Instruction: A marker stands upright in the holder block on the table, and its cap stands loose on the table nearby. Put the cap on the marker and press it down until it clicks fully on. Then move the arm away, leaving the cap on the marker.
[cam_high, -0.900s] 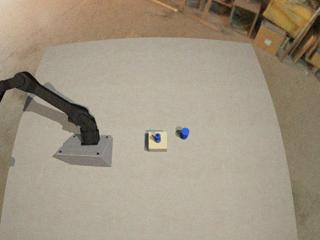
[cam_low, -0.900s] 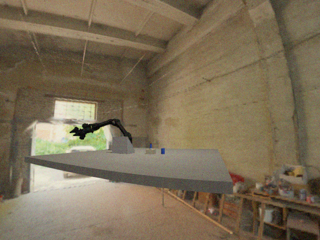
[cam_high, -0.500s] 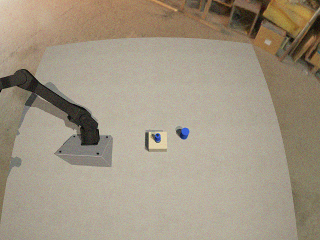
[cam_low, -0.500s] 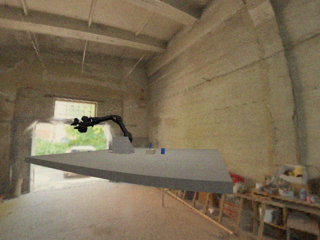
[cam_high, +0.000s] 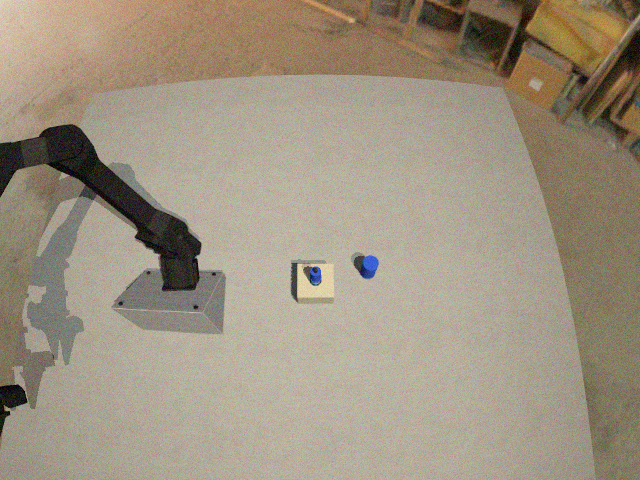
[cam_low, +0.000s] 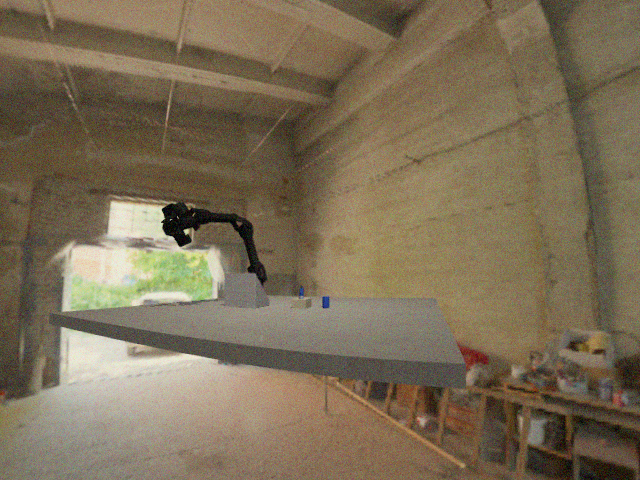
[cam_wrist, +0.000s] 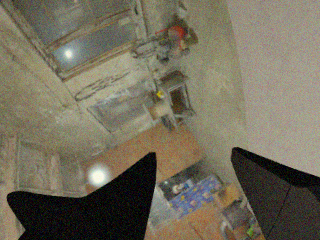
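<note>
My gripper tip is 59 cm short of the blue cap, 36 cm to the right of it and 31 cm above it. Round my gripper tip: holder block: 48 cm ahead, 34 cm to the left, 31 cm below.
</note>
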